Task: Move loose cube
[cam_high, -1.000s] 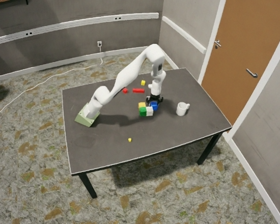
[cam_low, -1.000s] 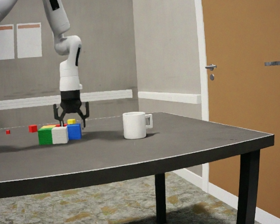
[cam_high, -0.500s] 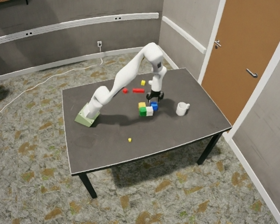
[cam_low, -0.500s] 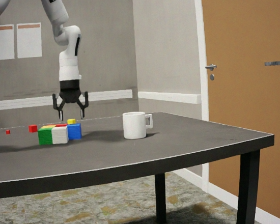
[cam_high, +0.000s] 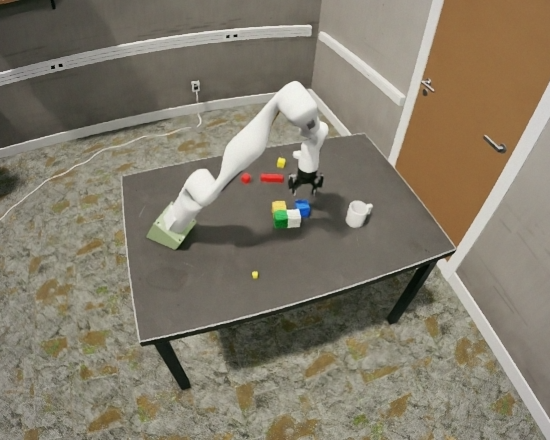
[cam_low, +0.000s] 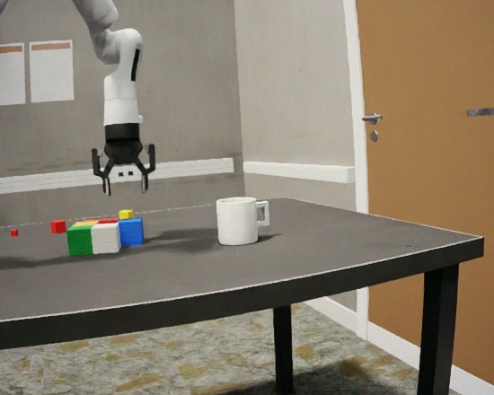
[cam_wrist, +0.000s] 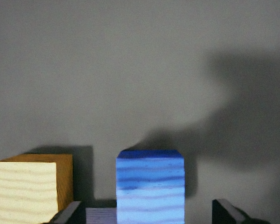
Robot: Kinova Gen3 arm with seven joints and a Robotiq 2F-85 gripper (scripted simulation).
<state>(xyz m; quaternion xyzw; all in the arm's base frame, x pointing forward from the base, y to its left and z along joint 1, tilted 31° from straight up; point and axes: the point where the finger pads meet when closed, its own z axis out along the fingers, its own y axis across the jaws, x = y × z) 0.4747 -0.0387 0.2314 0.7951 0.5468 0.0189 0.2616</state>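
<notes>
My gripper is now 90 mm above the blue cube. From my hand the other things lie so: white mug: 180 mm ahead, 160 mm to the right, 80 mm below; then tiny yellow cube: 340 mm behind, 180 mm to the right, 110 mm below; then red bar: 240 mm to the left, 110 mm below.
</notes>
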